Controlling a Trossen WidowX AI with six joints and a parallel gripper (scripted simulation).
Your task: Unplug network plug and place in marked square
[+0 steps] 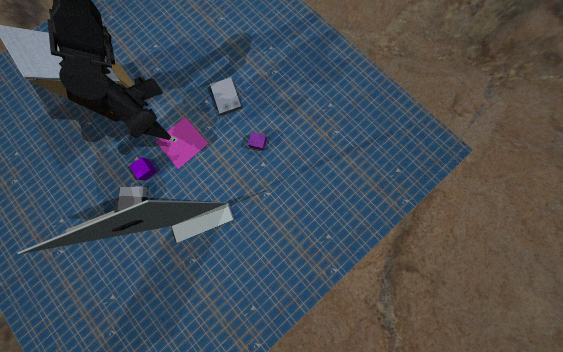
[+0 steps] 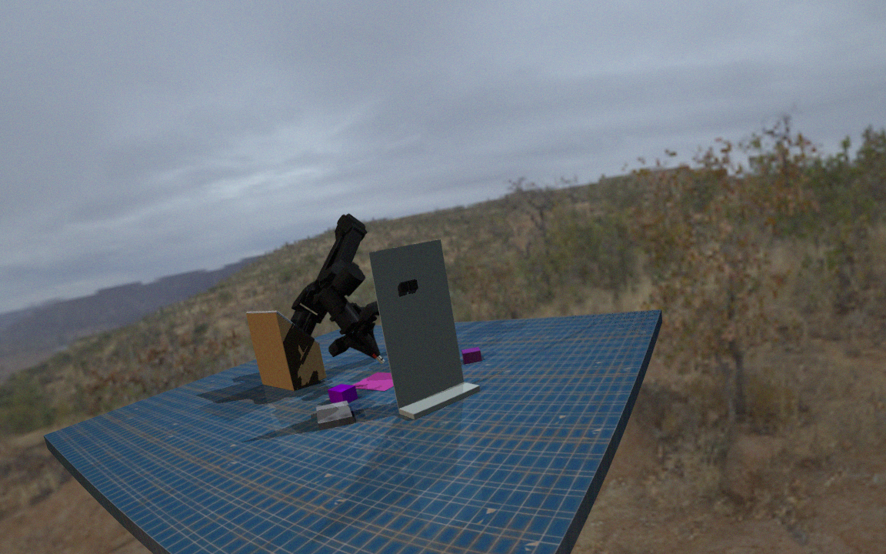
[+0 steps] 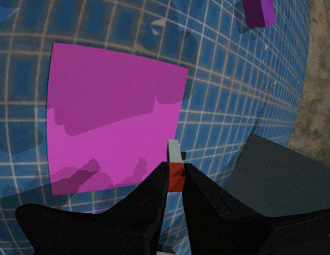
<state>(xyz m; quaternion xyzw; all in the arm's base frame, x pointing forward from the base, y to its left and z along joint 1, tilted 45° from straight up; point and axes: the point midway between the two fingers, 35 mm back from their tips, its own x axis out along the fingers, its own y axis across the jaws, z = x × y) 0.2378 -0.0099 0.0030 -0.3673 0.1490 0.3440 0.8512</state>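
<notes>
The marked square is 6 cm below my gripper tip and 1 cm behind it. Also, from my gripper tip: network plug (right at my gripper tip); then grey panel (20 cm ahead, 12 cm to the right, 8 cm above).
</notes>
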